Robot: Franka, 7 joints.
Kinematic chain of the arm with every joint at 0, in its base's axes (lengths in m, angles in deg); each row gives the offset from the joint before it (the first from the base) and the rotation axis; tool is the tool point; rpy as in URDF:
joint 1: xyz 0 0 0.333 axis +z
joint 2: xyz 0 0 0 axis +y
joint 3: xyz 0 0 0.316 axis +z
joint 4: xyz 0.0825 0 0 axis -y
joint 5: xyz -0.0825 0 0.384 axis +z
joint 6: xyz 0 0 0 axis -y
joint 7: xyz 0.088 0 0 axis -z
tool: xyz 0 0 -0.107 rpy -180 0 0
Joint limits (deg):
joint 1: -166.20..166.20
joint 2: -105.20..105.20
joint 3: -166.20..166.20
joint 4: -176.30..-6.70
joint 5: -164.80..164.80
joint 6: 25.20..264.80
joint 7: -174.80..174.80
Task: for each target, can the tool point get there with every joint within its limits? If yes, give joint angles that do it. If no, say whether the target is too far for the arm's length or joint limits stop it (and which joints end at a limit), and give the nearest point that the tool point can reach.
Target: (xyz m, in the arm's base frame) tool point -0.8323 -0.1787 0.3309
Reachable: yes | joints -5.11 -87.00 -104.99 -26.95 62.23 130.18 -29.11
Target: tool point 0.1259 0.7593 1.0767
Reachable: no: too far | nearest point 0.1009 0.6086 0.9291 | short by 0.212 m
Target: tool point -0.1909 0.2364 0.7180
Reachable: yes | joints -9.57 49.58 140.59 -133.51 -85.70 204.53 -110.44
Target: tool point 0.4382 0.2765 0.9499
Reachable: yes | joints -24.61 0.06 57.50 -64.58 -117.02 138.14 121.94
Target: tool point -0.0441 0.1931 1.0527
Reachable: yes | joints 11.27 -12.97 78.33 -43.54 -125.38 48.39 -114.44
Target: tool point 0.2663 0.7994 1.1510
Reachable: no: too far | nearest point 0.1945 0.5840 0.9306 | short by 0.316 m
